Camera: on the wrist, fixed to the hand. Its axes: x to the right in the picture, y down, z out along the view.
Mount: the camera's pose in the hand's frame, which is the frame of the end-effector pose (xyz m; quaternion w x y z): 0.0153 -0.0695 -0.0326 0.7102 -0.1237 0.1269 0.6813
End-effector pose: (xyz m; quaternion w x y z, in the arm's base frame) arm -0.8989 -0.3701 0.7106 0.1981 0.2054 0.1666 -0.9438
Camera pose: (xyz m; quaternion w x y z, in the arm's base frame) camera -0.9320 -0.3017 0.6918 0.7880 0.3547 0.1203 -0.4887
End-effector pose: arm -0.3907 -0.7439 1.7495 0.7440 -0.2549 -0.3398 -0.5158
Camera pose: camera -0.4445 -0.8003 1.7424 0.8914 -0.4391 0.0906 0.0662
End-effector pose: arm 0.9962 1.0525 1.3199 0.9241 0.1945 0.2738 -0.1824
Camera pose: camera 0.9632 1.0043 1.2678 0.7699 0.2335 0.2018 0.5586
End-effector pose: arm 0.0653 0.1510 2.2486 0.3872 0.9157 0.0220 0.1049
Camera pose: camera 0.0763 0.2244 2.2238 0.3140 0.6041 -0.5721 0.4573
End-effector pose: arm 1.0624 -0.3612 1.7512 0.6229 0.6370 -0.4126 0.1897
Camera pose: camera 1.1332 -0.3427 1.7234 0.4443 0.0702 -0.6715 0.5889
